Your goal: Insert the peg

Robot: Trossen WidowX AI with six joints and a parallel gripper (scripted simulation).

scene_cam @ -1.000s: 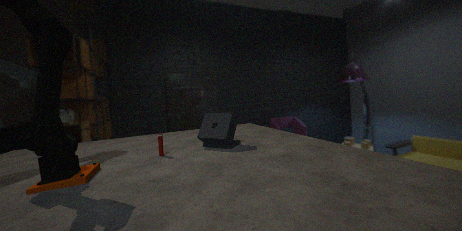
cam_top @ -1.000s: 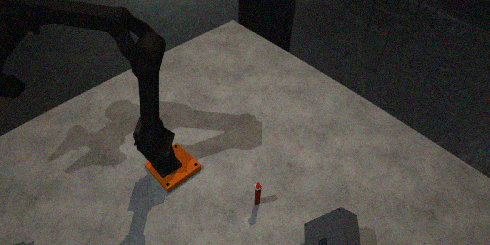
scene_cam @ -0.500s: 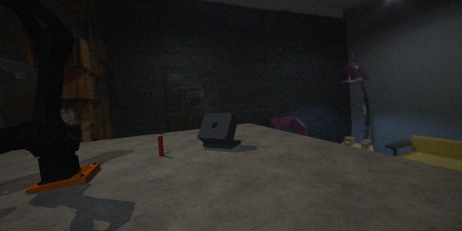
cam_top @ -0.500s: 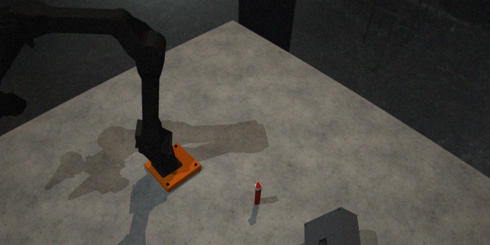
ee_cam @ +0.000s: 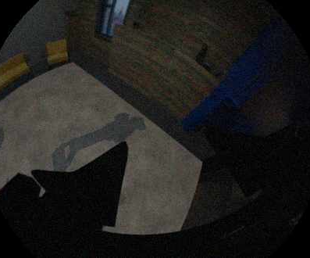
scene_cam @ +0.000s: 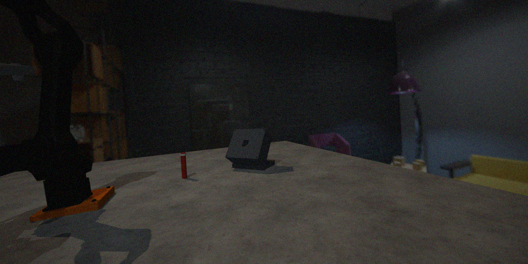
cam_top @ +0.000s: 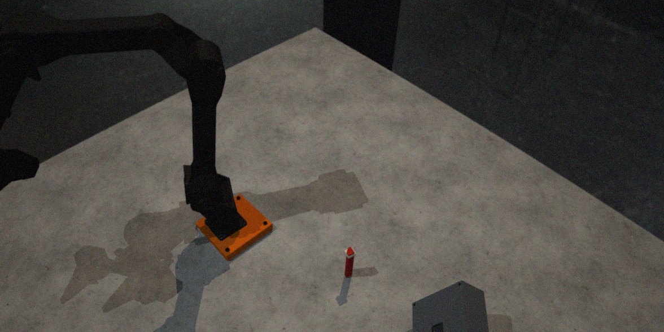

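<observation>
Right now the red peg is 31 cm ahead of my gripper tip, 49 cm to the left of it and 26 cm below it. Also, from my gripper tip: grey sloped panel: 52 cm ahead, 51 cm to the left, 24 cm below.
</observation>
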